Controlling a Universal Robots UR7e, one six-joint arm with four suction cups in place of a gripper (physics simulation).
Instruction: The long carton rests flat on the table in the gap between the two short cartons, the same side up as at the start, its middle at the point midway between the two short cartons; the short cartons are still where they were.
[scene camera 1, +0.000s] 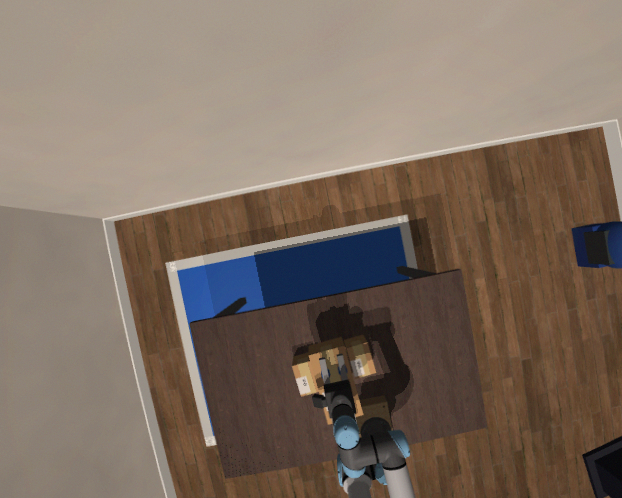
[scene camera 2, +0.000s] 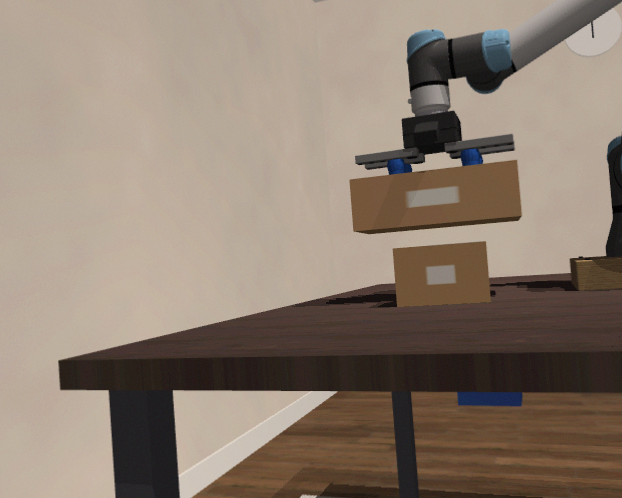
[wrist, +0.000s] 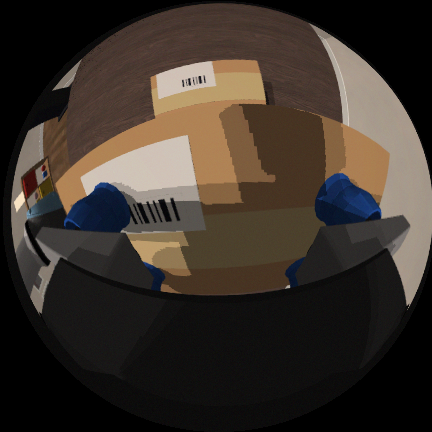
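Seen in the pictures: hand, tool point: (wrist: 223, 234); arm's base, link origin: (scene camera 1: 375, 431).
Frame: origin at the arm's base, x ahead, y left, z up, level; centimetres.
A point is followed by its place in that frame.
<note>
My gripper (scene camera 1: 332, 367) (scene camera 2: 435, 162) (wrist: 222, 210) {x 39.5, y 7.0, z 17.2 cm} has its blue suction cups on top of the long carton (scene camera 1: 329, 351) {x 54.3, y 4.4, z 18.4 cm} (scene camera 2: 381, 207) {x 50.2, y 13.7, z 12.6 cm} (wrist: 280, 150) {x 43.1, y 12.3, z 18.5 cm} and holds it up, roughly level, clear of the table. In scene camera 2 the long carton's underside is higher than the top of a short carton (scene camera 2: 410, 285) {x 45.8, y 24.8, z -1.8 cm}. From above, the long carton lies between the left short carton (scene camera 1: 301, 372) {x 43.9, y 21.5, z 4.6 cm} (wrist: 240, 87) {x 44.7, y 19.2, z 4.6 cm} and the right short carton (scene camera 1: 368, 357) {x 38.8, y -10.0, z 4.6 cm}, partly covering the left one in scene camera 1. The gap's table surface is hidden.
The dark table (scene camera 1: 249, 389) {x 40.6, y 51.9, z -5.4 cm} (scene camera 2: 311, 337) {x 56.9, y 59.3, z -5.4 cm} carries the cartons. A wooden block (scene camera 1: 383, 406) {x 10.8, y -8.1, z 0.3 cm} (scene camera 2: 597, 273) {x 13.2, y 12.9, z -2.5 cm} stands by the arm base, near the long carton's robot-side end in scene camera 1. A blue floor area (scene camera 1: 321, 274) shows beyond the table edge.
</note>
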